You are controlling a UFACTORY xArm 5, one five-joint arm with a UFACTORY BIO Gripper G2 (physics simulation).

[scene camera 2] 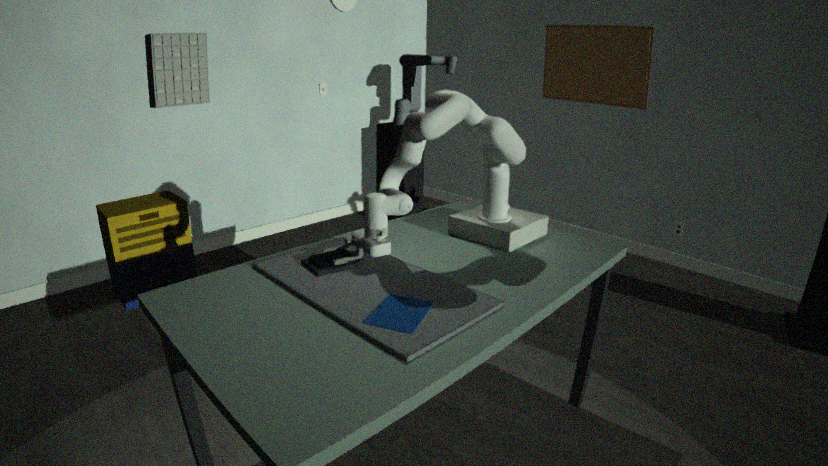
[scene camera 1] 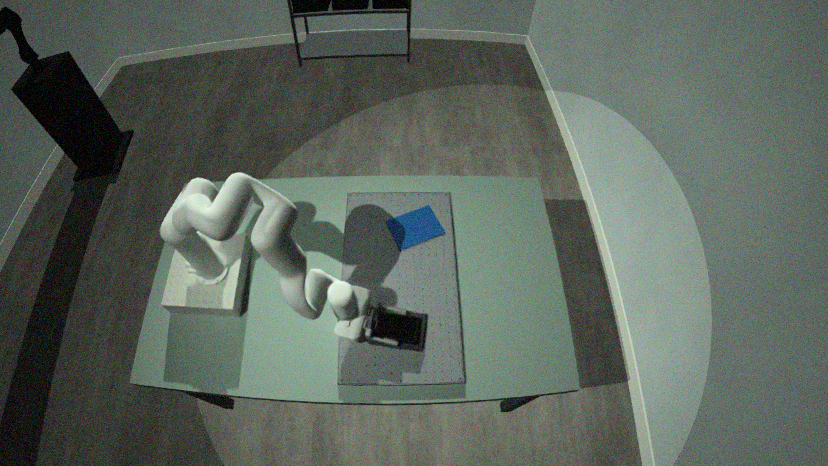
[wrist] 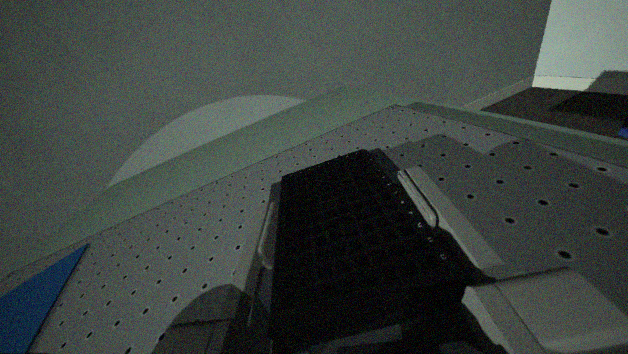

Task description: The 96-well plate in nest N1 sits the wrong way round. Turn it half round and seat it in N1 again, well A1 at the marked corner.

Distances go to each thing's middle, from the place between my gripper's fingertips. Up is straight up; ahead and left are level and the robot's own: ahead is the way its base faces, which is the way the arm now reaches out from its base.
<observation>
I see my gripper 1 cm to the right of the black 96-well plate [scene camera 1: 401,328] and 1 cm past it. Also, from my hand: flat blue rectangle [scene camera 2: 400,313]: 36 cm to the left, 10 cm ahead, 2 cm below.
</observation>
